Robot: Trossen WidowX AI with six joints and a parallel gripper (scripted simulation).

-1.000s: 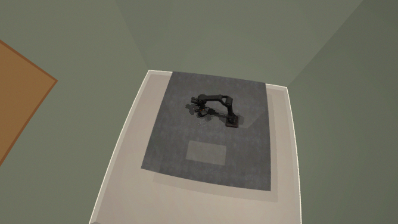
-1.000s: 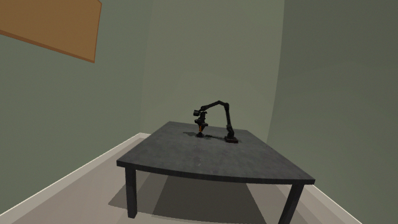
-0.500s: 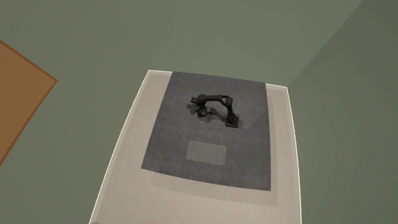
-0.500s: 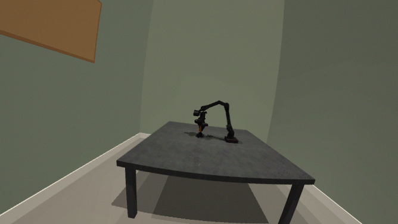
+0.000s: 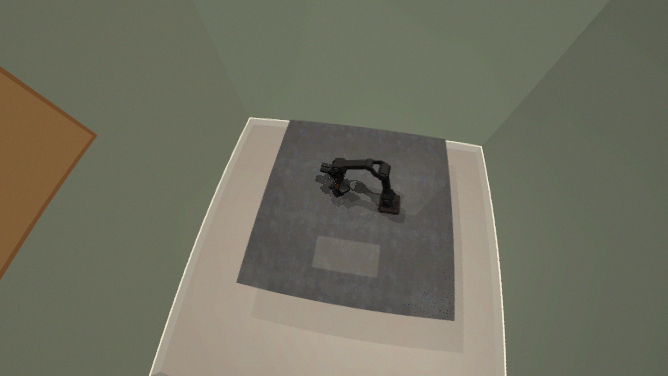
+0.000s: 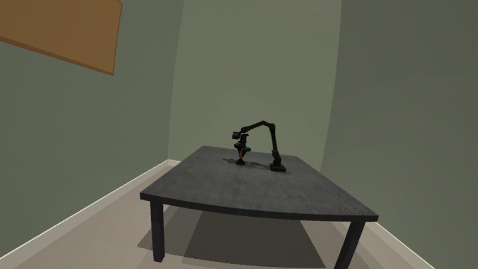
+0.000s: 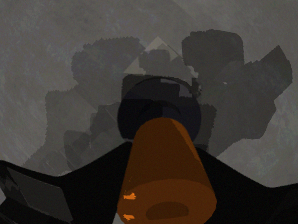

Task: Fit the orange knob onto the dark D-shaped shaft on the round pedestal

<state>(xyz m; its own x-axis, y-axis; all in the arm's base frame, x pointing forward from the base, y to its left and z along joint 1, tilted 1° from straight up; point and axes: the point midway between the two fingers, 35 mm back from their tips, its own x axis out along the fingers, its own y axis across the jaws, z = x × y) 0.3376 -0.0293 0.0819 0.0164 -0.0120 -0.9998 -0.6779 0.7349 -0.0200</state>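
The orange knob is 20 mm above my gripper tip. Also, from my gripper tip: dark pedestal: 40 mm below.
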